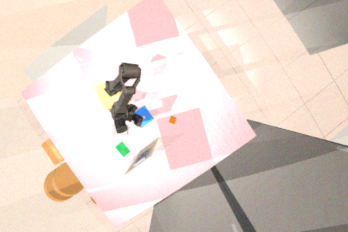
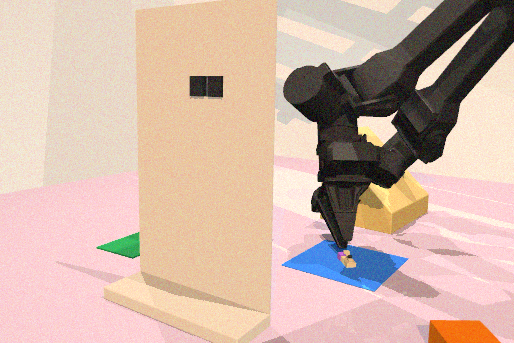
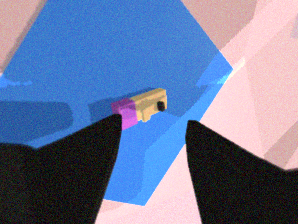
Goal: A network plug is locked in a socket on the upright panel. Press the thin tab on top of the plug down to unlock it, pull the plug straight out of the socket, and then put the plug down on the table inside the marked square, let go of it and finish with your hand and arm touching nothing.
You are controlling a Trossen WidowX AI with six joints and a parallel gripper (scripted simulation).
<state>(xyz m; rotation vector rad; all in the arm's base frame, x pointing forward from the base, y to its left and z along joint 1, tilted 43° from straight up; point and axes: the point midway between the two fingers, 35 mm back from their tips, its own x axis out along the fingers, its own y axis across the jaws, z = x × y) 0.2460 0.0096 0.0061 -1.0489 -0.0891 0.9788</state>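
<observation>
Right now the purple plug is 1 cm ahead of my gripper tip, 1 cm to the left of it and 1 cm below it. Round my gripper tip: beige panel 19 cm ahead, 8 cm to the right, 11 cm above; then blue square 2 cm below; then small orange block 15 cm ahead, 15 cm to the left, 1 cm below.
</observation>
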